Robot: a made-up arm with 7 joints.
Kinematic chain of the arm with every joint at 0, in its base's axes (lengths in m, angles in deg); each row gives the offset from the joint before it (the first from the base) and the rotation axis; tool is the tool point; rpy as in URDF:
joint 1: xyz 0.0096 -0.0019 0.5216 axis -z
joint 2: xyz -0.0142 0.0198 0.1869 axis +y
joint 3: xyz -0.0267 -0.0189 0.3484 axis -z
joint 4: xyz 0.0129 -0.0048 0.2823 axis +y
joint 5: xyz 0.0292 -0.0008 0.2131 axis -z
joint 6: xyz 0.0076 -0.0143 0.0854 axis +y
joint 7: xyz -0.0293 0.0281 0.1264 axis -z
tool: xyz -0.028 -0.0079 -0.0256 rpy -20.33 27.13 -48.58
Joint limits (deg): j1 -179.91..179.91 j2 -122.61..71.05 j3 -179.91..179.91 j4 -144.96..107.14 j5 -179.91..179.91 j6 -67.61..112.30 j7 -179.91..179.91
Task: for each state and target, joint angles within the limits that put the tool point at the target. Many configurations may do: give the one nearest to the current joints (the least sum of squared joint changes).
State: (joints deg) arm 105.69 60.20 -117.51 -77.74 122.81 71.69 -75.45
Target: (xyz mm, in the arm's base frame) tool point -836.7 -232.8 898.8
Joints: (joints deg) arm 148.38 68.87 -110.31 -48.84 119.19 55.56 -69.87
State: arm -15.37 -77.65 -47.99 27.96 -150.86 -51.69 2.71
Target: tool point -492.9 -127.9 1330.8
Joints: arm -28.56 -57.91 -35.47 47.75 -150.09 -59.75 3.54
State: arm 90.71 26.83 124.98 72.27 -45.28 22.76 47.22
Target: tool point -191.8 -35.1 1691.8
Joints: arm 93.13 13.34 127.45 34.12 -46.68 20.32 46.18
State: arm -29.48 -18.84 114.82 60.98 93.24 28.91 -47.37
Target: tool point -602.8 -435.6 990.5
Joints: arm -11.32 -41.67 128.83 83.98 91.38 32.79 -47.78
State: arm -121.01 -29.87 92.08 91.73 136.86 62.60 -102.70
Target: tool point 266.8 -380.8 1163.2
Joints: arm -82.91 -16.57 99.56 107.14 99.04 79.10 -113.72
